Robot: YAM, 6 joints.
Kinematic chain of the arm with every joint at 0, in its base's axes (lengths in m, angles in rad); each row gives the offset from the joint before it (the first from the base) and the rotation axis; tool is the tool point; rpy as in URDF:
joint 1: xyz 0 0 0.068 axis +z
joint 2: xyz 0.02 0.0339 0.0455 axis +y
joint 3: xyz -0.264 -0.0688 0 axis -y
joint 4: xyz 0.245 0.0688 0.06 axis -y
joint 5: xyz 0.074 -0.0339 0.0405 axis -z
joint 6: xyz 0.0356 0 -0.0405 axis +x
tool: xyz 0 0 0 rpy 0 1.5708 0
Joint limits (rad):
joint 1: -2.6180..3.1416
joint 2: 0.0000..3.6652
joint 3: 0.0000..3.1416
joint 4: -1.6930..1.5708
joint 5: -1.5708..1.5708
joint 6: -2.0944..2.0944
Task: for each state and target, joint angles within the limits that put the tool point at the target. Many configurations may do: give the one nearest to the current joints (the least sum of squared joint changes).
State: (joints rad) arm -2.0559 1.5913 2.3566 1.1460 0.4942 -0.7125
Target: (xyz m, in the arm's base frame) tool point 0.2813 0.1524 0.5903
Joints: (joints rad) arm -2.6180 0.9965 2.6903 1.2684 -0.2459 -0.7125
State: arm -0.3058 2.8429 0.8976 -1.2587 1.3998 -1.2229
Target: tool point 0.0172 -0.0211 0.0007
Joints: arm 0.0386 3.1417 0.5108 -1.1300 0.6572 -1.2229
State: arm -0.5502 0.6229 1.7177 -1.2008 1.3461 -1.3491
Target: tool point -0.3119 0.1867 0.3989
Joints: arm -0.6357 0.1120 2.1607 -1.0919 1.3818 -1.3491
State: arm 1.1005 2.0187 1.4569 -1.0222 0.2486 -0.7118
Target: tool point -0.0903 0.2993 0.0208
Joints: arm 1.8814 2.3306 1.2378 -1.0086 0.1549 -0.7118
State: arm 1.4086 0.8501 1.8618 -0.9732 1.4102 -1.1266
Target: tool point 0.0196 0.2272 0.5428
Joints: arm 1.6374 1.3949 1.9800 -0.7808 1.3430 -1.1266
